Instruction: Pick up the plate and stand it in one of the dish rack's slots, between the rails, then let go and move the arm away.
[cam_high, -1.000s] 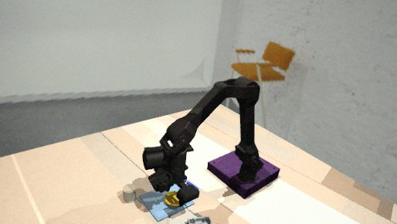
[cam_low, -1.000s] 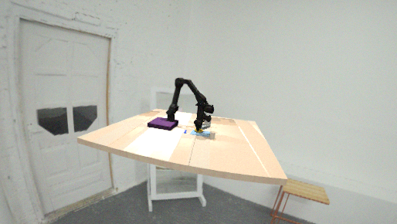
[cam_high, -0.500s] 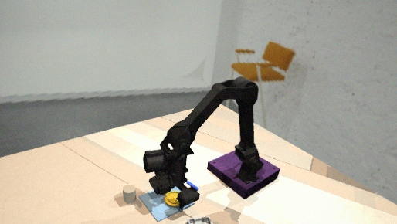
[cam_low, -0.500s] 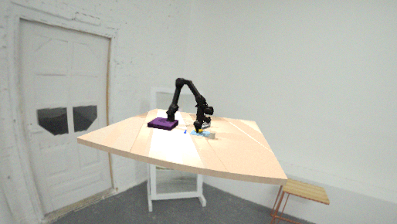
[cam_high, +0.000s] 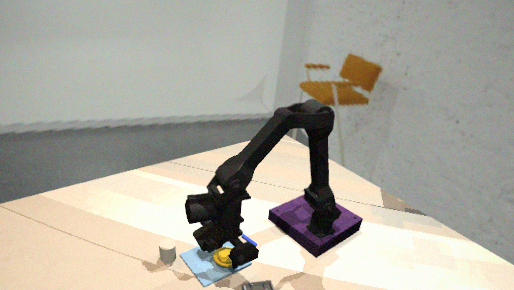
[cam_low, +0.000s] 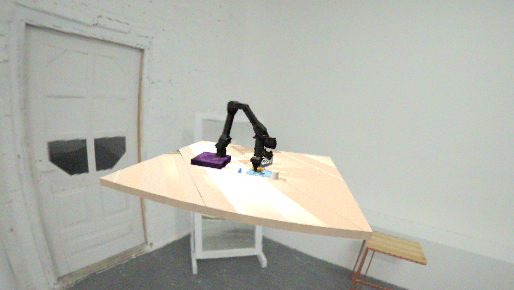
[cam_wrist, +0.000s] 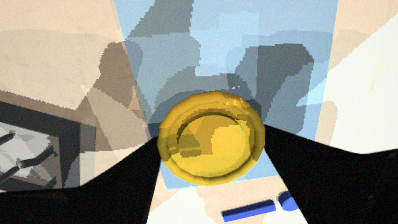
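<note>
My gripper tip is 20 mm short of the light blue mat, 20 mm to the left of it and 10 mm above it. Round my gripper tip: grey cup: 130 mm ahead, 80 mm to the right, 20 mm above; then yellow plate: 10 mm above; then blue spoon: 90 mm behind, 60 mm to the right, 10 mm below.
</note>
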